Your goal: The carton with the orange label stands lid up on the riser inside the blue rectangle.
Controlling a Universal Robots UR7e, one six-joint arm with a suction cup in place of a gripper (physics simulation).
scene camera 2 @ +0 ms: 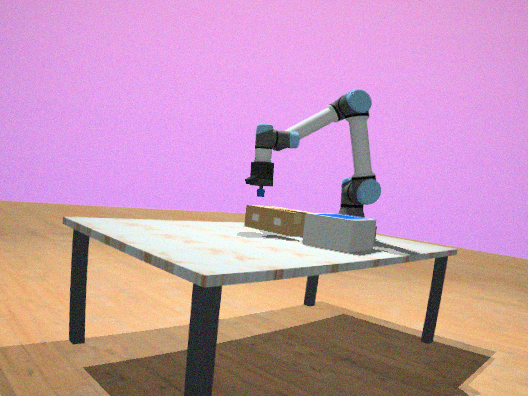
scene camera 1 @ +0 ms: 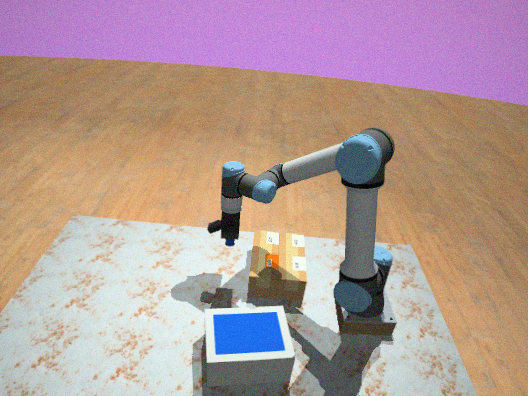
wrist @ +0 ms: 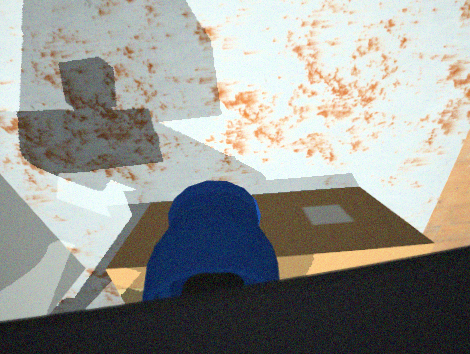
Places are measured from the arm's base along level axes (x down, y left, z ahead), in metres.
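Pixels of known places: hand, its tool point: (scene camera 2: 260, 196) (scene camera 1: 229, 243) (wrist: 215, 222).
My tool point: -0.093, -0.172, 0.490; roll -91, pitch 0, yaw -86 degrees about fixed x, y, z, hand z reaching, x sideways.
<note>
For each thing: its top centre in the pictures, then the offset to it from my tool point, as dx, dy, dz. "spot": a spot on its surface instead. Level surfaces: height alone.
- carton with the orange label, a spot on its surface: (scene camera 1: 272, 261) spot: +0.051, +0.023, -0.163
- riser, centre of its top: (scene camera 1: 247, 332) (scene camera 2: 342, 216) +0.034, +0.379, -0.083
- blue rectangle, centre of its top: (scene camera 1: 247, 332) (scene camera 2: 342, 216) +0.034, +0.379, -0.083
- table, height of its surface: dx +0.154
The carton with the orange label (scene camera 1: 272, 261) stands at the front left of a tight block of cartons on the table, its labelled face up. In the wrist view its orange label does not show. The riser (scene camera 1: 250, 376) (scene camera 2: 330, 235) is a grey-white box in front of the block, with the blue rectangle (scene camera 1: 250, 332) (scene camera 2: 346, 216) on its top and no carton on it. My gripper (scene camera 1: 230, 242) (scene camera 2: 260, 192) (wrist: 212, 210), a dark blue suction cup pointing down, hangs above table height, left of the block in scene camera 1. It touches nothing and holds nothing.
Other cartons with white labels (scene camera 1: 271, 238) (scene camera 1: 298, 241) (scene camera 1: 298, 263) stand against the orange-labelled one. The arm's base (scene camera 1: 367, 325) stands on the table (scene camera 1: 100, 280) (scene camera 2: 170, 245), right of the block and riser. Arm shadows fall on the table and the cartons.
</note>
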